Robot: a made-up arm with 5 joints. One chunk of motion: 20 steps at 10 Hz.
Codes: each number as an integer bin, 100 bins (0 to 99) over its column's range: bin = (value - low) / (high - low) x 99, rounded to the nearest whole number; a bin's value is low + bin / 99 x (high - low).
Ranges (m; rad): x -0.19..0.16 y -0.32..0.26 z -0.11..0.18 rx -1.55..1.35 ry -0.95..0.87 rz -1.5..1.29
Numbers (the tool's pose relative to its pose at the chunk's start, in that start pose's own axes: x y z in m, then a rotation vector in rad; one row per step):
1: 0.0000 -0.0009 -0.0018 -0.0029 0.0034 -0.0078
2: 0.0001 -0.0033 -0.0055 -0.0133 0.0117 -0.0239
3: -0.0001 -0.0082 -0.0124 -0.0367 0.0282 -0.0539
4: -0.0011 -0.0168 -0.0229 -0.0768 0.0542 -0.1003
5: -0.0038 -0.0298 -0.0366 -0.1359 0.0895 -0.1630
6: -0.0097 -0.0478 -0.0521 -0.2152 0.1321 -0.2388
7: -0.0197 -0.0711 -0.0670 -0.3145 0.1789 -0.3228
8: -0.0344 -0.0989 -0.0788 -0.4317 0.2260 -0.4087
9: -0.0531 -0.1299 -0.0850 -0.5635 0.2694 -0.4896
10: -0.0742 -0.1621 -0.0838 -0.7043 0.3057 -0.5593
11: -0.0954 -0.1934 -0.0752 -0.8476 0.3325 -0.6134
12: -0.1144 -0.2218 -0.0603 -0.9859 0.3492 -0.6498
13: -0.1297 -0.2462 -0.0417 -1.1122 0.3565 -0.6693
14: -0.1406 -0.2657 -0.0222 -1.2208 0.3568 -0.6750
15: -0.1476 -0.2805 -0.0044 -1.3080 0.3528 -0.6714
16: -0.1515 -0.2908 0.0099 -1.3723 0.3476 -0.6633
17: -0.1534 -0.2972 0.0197 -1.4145 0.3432 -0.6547
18: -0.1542 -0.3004 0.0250 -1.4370 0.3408 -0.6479
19: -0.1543 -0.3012 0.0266 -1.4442 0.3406 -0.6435
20: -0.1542 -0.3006 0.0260 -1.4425 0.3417 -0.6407
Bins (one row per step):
1: 54 54 37 53 52 53
2: 54 54 36 52 52 52
3: 54 53 33 52 53 51
4: 53 52 30 50 55 50
5: 53 50 25 48 57 47
6: 51 46 20 46 59 45
7: 48 42 15 42 61 42
8: 44 38 11 38 64 39
9: 39 32 9 34 66 36
10: 33 27 9 29 68 33
11: 27 22 12 24 70 31
12: 21 17 17 19 71 30
13: 17 13 23 15 71 29
14: 14 9 30 11 71 29
15: 12 7 36 8 71 29
16: 11 5 41 6 71 30
17: 10 4 44 5 70 30
18: 10 3 46 4 70 30
19: 10 3 47 4 70 30
20: 10 3 46 4 70 30

